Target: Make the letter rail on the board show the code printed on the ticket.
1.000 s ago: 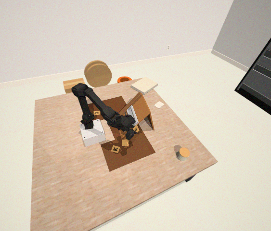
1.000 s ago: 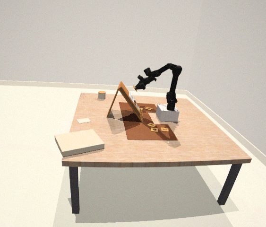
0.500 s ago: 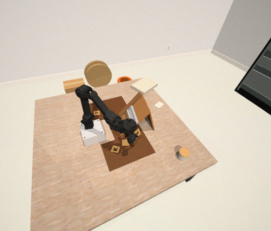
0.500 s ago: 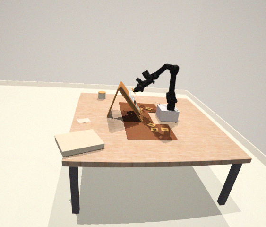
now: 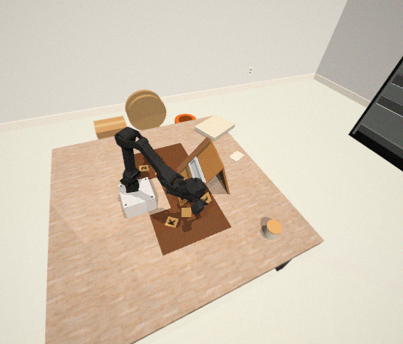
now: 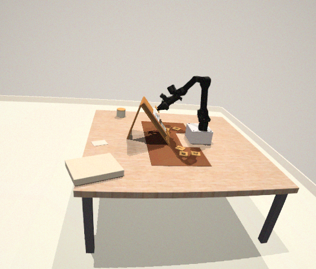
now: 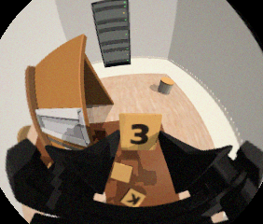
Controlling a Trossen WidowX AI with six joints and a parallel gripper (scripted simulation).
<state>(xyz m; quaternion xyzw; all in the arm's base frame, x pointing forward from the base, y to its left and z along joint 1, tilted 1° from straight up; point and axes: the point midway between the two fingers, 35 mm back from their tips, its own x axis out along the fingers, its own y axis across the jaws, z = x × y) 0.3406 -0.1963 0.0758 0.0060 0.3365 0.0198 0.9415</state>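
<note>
My gripper tip is now 70 mm past the pale ticket, 160 mm to the right of it and 80 mm above it. From my gripper tip the other things lie so: blank-faced tile: 90 mm behind, 40 mm to the left, 150 mm below; then tile marked k: 180 mm behind, 10 mm to the right, 150 mm below; then tile marked 3: right at my gripper tip.
</note>
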